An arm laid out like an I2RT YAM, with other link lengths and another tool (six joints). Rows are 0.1 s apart.
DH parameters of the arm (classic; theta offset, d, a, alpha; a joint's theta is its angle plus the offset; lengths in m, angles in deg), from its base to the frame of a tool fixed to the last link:
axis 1: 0 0.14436 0.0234 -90
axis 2: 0 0 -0.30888 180
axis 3: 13.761 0 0.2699 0
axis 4: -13.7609 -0.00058 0.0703 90
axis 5: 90 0.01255 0 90
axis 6: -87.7 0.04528 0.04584 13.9
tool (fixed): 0 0.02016 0 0
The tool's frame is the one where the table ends.
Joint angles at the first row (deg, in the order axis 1, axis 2, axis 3, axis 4, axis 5, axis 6):
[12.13, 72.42, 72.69, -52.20, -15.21, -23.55]
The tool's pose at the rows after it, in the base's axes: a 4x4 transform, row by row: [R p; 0 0 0 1], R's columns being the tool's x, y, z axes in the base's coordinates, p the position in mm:
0.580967 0.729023 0.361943 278.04; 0.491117 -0.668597 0.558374 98.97; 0.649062 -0.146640 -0.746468 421.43; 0 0 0 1
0.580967 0.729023 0.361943 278.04; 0.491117 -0.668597 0.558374 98.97; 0.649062 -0.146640 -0.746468 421.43; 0 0 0 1
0.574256 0.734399 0.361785 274.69; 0.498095 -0.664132 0.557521 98.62; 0.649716 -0.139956 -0.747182 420.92; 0 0 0 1
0.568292 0.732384 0.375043 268.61; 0.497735 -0.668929 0.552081 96.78; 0.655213 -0.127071 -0.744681 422.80; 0 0 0 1
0.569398 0.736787 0.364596 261.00; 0.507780 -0.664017 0.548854 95.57; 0.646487 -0.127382 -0.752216 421.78; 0 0 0 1
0.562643 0.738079 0.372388 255.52; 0.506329 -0.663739 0.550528 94.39; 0.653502 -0.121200 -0.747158 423.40; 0 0 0 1
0.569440 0.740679 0.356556 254.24; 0.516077 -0.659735 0.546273 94.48; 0.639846 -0.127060 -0.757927 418.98; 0 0 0 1
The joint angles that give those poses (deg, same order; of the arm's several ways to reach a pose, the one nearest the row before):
[12.13, 72.42, 72.69, -52.21, -15.21, -24.08]
[12.13, 72.42, 72.69, -52.21, -15.21, -24.08]
[12.13, 71.81, 72.16, -52.21, -15.21, -24.61]
[12.13, 70.49, 71.54, -52.21, -14.68, -24.61]
[12.13, 69.35, 70.93, -53.44, -14.68, -25.23]
[12.13, 68.21, 70.40, -53.44, -14.68, -25.23]
[12.13, 68.20, 69.87, -54.05, -14.68, -25.75]

